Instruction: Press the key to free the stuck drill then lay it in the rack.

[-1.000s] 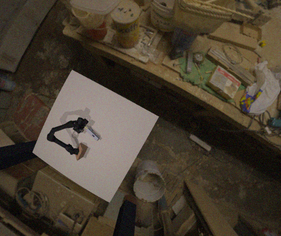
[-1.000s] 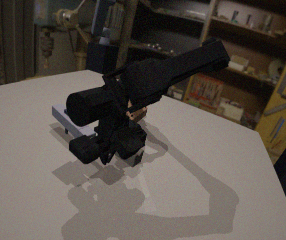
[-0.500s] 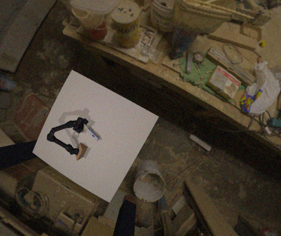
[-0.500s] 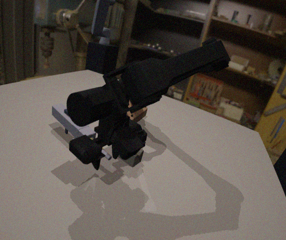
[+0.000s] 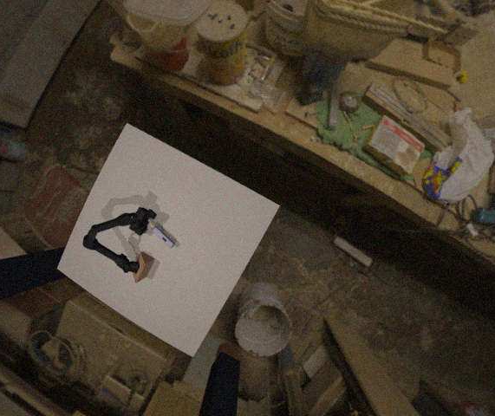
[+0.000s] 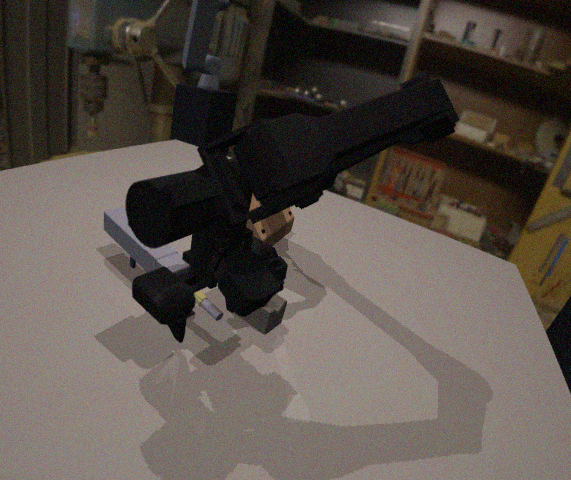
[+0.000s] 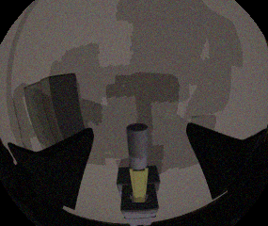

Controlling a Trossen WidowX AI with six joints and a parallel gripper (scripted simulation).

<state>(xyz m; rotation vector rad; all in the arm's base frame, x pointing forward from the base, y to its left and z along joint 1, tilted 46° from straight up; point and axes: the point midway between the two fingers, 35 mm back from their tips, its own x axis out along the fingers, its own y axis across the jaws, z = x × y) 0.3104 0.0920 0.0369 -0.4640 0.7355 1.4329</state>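
My gripper tip is 1 cm past the drill, 4 cm to the left of it and 3 cm below it. The rest, counted from my gripper tip: grey housing (3 cm behind, 14 cm to the right, 3 cm above); dark key (3 cm behind, 17 cm to the right, 4 cm above).
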